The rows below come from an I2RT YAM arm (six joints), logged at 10 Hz.
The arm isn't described. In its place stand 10 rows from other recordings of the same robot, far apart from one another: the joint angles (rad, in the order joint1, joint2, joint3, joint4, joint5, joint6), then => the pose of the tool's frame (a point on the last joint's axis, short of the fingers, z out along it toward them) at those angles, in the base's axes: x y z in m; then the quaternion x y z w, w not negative.
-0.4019 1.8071 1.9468 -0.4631 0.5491 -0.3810 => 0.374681 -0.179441 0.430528 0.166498 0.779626 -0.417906 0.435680
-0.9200 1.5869 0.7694 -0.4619 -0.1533 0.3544 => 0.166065 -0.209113 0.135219 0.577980 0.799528 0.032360 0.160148
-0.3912 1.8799 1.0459 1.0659 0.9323 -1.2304 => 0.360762 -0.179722 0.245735 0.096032 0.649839 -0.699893 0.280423
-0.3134 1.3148 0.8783 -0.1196 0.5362 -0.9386 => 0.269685 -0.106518 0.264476 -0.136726 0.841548 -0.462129 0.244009
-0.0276 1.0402 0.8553 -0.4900 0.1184 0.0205 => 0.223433 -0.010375 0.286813 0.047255 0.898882 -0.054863 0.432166
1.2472 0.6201 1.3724 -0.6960 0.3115 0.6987 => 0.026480 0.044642 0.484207 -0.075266 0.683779 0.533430 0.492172
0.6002 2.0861 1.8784 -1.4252 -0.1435 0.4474 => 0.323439 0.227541 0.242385 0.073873 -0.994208 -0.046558 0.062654
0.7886 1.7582 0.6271 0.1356 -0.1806 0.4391 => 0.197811 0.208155 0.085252 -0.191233 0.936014 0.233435 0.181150
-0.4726 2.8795 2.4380 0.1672 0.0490 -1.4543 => 0.558004 -0.287233 0.101787 -0.362596 0.709787 -0.506808 0.328438
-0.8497 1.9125 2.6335 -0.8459 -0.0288 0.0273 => 0.239513 -0.270927 0.555388 0.309718 0.682889 -0.254522 0.610702
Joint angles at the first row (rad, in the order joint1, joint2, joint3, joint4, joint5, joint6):
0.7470, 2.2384, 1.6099, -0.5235, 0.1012, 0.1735
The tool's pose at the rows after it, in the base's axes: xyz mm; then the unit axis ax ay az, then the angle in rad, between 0 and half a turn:
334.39, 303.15, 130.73, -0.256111, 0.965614, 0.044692, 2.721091
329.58, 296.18, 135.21, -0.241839, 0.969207, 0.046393, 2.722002
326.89, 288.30, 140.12, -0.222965, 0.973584, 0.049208, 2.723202
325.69, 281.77, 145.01, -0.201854, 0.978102, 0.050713, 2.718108
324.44, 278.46, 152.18, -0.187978, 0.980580, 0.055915, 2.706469
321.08, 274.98, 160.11, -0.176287, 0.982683, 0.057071, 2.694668
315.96, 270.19, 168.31, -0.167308, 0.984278, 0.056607, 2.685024
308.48, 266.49, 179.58, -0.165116, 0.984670, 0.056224, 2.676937
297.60, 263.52, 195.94, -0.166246, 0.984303, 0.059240, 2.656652
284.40, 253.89, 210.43, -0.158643, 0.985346, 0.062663, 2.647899
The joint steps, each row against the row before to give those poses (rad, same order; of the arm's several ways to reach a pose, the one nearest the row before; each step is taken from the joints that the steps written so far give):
-0.0015, -0.0432, -0.0490, 0.0020, 0.0141, 0.0292
-0.0041, -0.0360, -0.0400, 0.0035, 0.0010, 0.0252
-0.0093, -0.0331, -0.0324, -0.0003, -0.0012, 0.0297
-0.0090, -0.0269, -0.0225, 0.0002, 0.0049, 0.0329
-0.0038, -0.0253, -0.0115, 0.0002, 0.0012, 0.0233
-0.0002, -0.0309, -0.0156, -0.0052, 0.0088, 0.0210
0.0003, -0.0378, -0.0231, -0.0078, 0.0095, 0.0158
0.0060, -0.0446, -0.0184, -0.0206, 0.0083, 0.0081
0.0135, -0.0608, -0.0204, -0.0215, 0.0109, 0.0071
0.0051, -0.0766, -0.0429, -0.0245, 0.0048, 0.0184

